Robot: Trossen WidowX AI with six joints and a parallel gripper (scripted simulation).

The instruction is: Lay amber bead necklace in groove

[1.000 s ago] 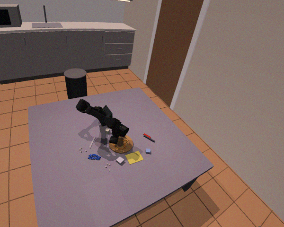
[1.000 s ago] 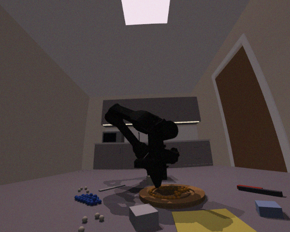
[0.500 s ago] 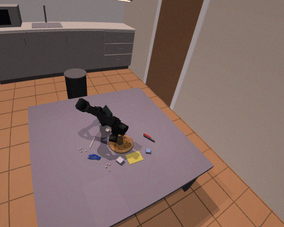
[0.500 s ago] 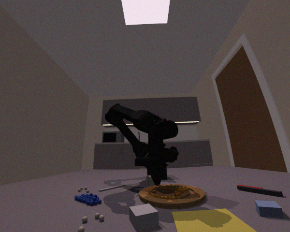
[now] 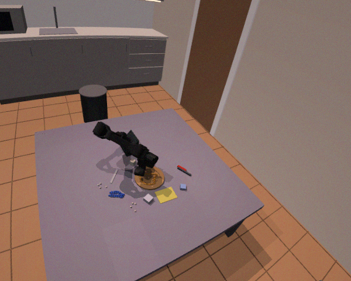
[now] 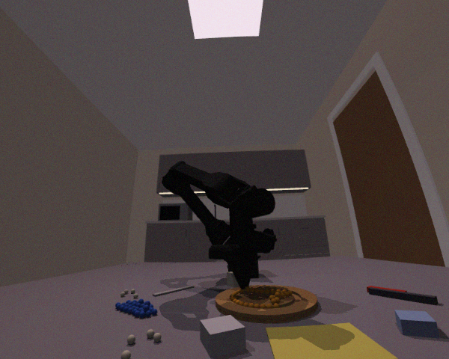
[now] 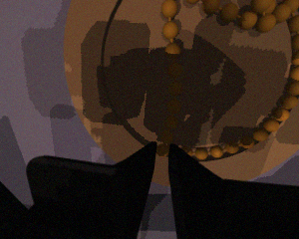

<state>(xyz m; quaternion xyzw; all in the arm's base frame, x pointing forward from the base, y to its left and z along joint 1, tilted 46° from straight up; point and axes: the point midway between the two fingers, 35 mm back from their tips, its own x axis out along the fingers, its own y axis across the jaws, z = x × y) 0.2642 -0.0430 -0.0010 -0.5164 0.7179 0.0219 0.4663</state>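
Now: the round wooden bead board 5 cm ahead of my gripper tip, 3 cm to the left of it and 1 cm below it. Also, from my gripper tip: grey block 20 cm ahead, 6 cm to the right; then yellow pad 22 cm ahead, 5 cm to the left, 2 cm below; then thin rod 17 cm to the right, 7 cm behind, 1 cm below.
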